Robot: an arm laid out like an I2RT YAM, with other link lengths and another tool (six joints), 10 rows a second.
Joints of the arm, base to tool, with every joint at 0 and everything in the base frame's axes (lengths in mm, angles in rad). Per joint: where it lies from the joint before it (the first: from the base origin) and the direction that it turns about. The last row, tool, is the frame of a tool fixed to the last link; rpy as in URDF.
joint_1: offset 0 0 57.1 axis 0 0 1
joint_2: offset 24.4 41.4 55.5 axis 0 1 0
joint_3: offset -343.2 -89.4 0 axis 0 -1 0
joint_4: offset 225.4 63.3 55.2 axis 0 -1 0
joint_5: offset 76.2 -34.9 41.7 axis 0 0 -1
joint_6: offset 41.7 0 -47.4 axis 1 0 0
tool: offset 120 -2 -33 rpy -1.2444 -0.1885 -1.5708
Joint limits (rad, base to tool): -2.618..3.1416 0..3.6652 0..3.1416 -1.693..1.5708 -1.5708..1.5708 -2.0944..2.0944
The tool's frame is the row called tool.
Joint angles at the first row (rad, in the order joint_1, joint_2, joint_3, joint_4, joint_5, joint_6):
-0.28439, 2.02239, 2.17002, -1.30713, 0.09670, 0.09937
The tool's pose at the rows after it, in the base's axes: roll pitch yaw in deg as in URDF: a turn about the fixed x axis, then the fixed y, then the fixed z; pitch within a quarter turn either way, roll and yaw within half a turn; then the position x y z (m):
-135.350 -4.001 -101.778 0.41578 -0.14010 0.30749
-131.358 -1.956 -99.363 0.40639 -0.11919 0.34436
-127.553 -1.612 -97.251 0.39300 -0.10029 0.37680
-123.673 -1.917 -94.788 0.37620 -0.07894 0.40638
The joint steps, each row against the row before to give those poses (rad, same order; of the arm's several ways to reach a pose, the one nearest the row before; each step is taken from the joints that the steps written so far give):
0.01374, -0.02976, 0.08773, -0.07209, -0.06255, 0.00001
0.02403, -0.04237, 0.09112, -0.06673, -0.04616, 0.00001
0.03166, -0.04687, 0.06954, -0.05079, -0.01374, -0.00002
0.04463, -0.05722, 0.04502, -0.03435, -0.00076, 0.00001

